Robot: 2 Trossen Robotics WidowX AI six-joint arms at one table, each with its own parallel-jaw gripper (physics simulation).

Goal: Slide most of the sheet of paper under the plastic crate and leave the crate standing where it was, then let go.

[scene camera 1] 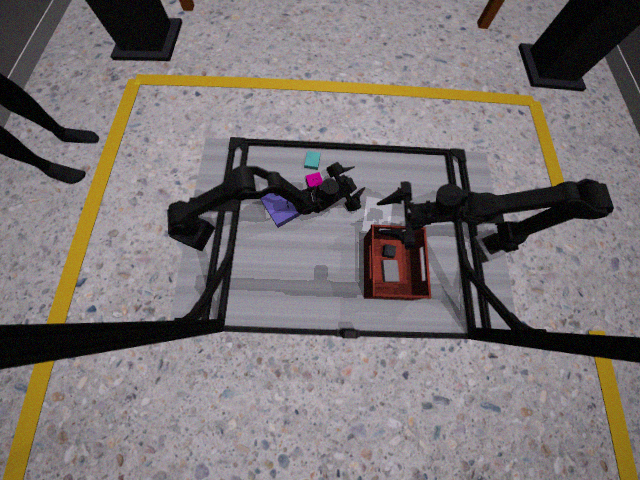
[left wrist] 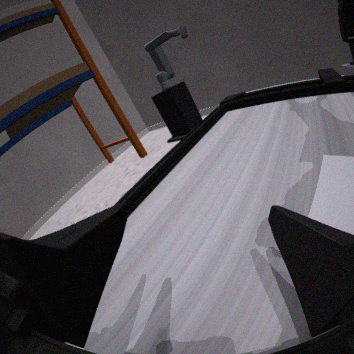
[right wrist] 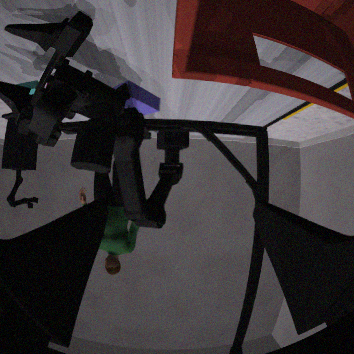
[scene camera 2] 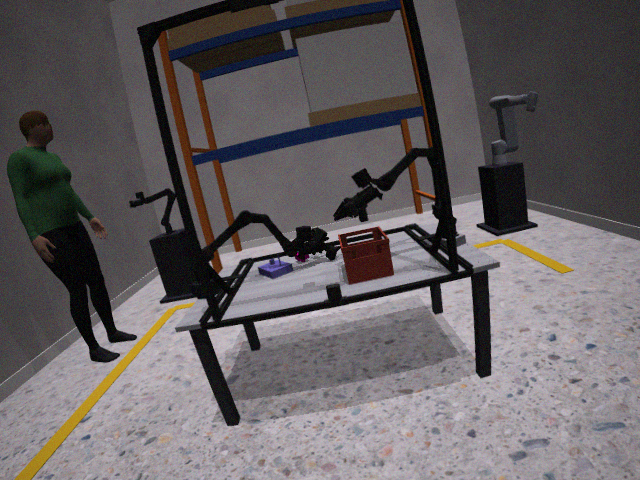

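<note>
The white sheet of paper (scene camera 1: 381,205) (left wrist: 335,187) lies flat on the table, its near edge meeting the crate's far side in scene camera 1; whether any lies beneath is hidden. The red plastic crate (scene camera 1: 367,268) (scene camera 2: 368,262) (right wrist: 215,47) stands upright. My left gripper (scene camera 1: 359,178) (left wrist: 200,213) is open and empty, low over the table, to the left of the paper in scene camera 1. My right gripper (scene camera 1: 378,217) (scene camera 2: 336,215) (right wrist: 183,208) is open and empty, raised well above the table; in scene camera 1 it overlaps the paper and the crate's far end.
A dark block (scene camera 1: 389,251) and a grey flat box (scene camera 1: 390,270) are inside the crate. A violet box (scene camera 1: 279,212) (scene camera 2: 275,268) (right wrist: 145,101), a magenta block (scene camera 1: 313,179) (scene camera 2: 301,256) and a teal block (scene camera 1: 312,159) are near my left arm. A black frame surrounds the table.
</note>
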